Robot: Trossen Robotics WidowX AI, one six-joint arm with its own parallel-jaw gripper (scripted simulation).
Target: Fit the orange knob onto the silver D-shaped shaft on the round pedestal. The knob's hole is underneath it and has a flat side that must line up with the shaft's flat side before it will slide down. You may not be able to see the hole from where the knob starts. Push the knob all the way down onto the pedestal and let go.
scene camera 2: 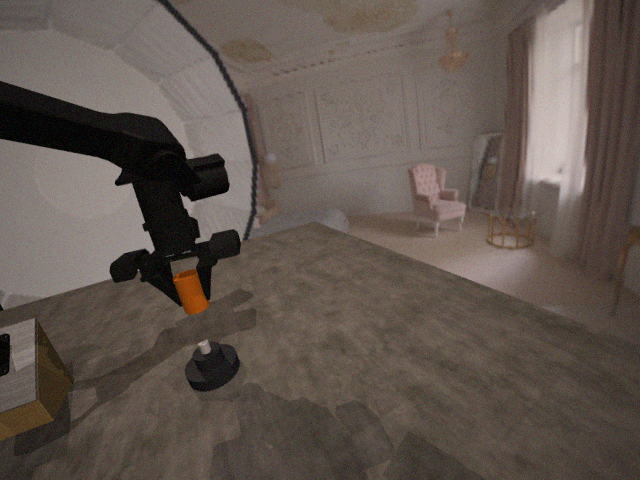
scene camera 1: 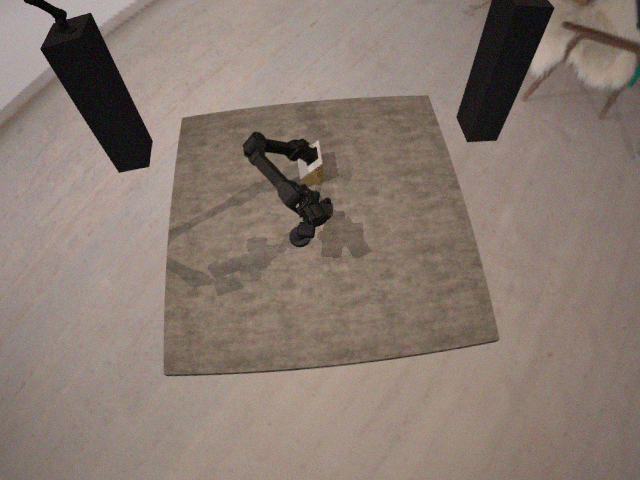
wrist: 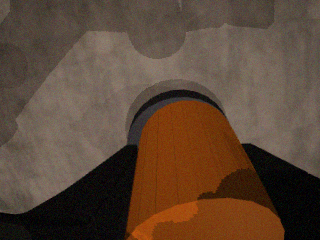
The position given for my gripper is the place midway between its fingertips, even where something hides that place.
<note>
My gripper (scene camera 2: pixel 195 302) carries an orange knob (scene camera 2: pixel 187 283). Also in view: a black round pedestal (scene camera 2: pixel 213 365).
The orange knob also shows in the wrist view (wrist: pixel 191 169). My gripper also shows in the wrist view (wrist: pixel 189 154). The black round pedestal is seen too in the wrist view (wrist: pixel 153 105).
</note>
